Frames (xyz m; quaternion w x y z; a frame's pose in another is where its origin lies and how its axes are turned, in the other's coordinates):
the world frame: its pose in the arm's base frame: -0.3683 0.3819 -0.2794 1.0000 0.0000 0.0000 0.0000
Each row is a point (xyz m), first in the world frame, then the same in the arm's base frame.
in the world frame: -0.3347 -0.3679 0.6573
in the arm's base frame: -0.7030 0.0140 0.3779
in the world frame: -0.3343 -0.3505 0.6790
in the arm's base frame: -0.7026 0.0314 0.3996
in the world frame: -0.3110 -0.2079 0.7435
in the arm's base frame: -0.6793 0.1740 0.4641
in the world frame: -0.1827 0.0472 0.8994
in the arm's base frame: -0.5510 0.4291 0.6200
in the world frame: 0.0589 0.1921 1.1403
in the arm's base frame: -0.3094 0.5740 0.8609
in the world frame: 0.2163 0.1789 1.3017
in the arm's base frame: -0.1520 0.5608 1.0223
